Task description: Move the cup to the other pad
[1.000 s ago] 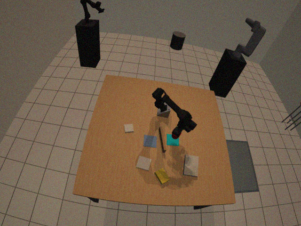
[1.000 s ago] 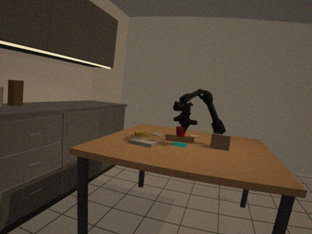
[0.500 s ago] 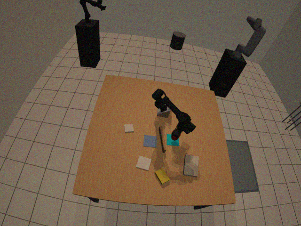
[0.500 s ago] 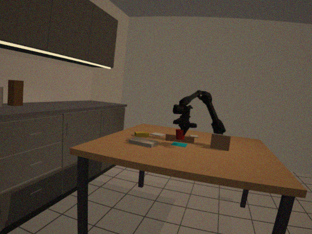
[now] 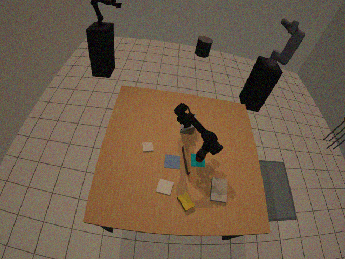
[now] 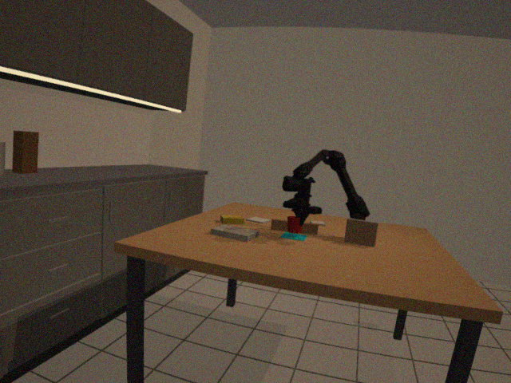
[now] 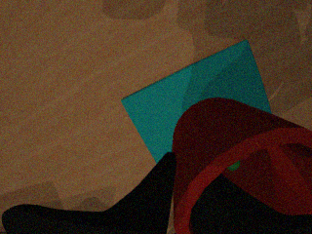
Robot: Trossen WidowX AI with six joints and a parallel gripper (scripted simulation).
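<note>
My gripper tip is now 3 cm to the left of the green marble, 3 cm short of it and 2 cm above it. From my gripper tip the other things lie so: wooden bar (12 cm to the right, 5 cm ahead, 4 cm below); cup (3 cm ahead, 2 cm to the right); teal pad (7 cm below, 3 cm ahead, 2 cm to the right).
</note>
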